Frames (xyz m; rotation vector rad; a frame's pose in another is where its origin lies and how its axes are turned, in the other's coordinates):
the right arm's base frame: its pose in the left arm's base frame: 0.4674 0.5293 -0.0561 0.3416 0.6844 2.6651
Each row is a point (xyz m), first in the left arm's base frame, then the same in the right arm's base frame.
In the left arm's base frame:
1: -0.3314 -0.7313 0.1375
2: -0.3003 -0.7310 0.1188
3: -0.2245 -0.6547 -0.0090
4: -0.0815 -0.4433 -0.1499
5: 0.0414 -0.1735 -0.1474
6: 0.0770 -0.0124 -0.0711
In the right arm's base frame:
1: 0.2377 1.3546 -0.6108
2: 0.2071 1.3360 -0.6168
3: 0.1517 1.1878 -0.6701
4: 0.0885 0.9034 -0.6573
5: 0.0872 0.6494 -0.5043
6: 0.1310 0.5463 -0.3612

